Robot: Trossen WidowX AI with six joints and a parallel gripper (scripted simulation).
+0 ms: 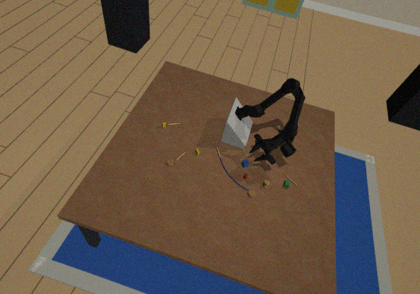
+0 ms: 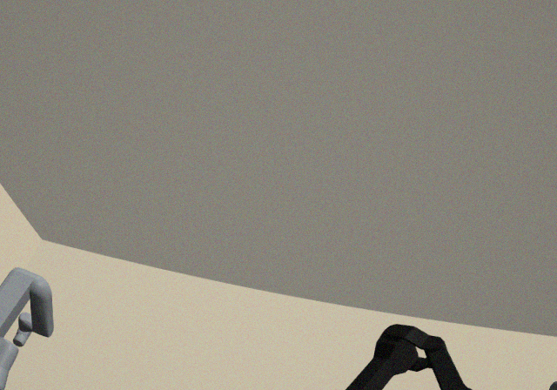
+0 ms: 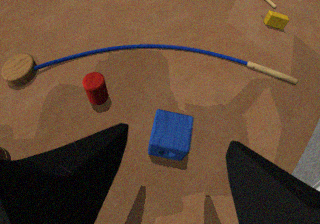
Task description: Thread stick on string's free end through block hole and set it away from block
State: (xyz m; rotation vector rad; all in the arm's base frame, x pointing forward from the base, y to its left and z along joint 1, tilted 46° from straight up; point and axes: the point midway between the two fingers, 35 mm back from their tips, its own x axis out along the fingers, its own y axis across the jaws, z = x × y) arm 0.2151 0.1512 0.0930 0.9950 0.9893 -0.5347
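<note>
Right now the blue cube is 20 mm ahead of my gripper tip, 20 mm to the right of it and 60 mm below it. Also, from my gripper tip: wooden cylinder 100 mm ahead, 120 mm to the left, 60 mm below; red peg 90 mm ahead, 60 mm below; thin wooden stick 180 mm to the right, 70 mm below.
</note>
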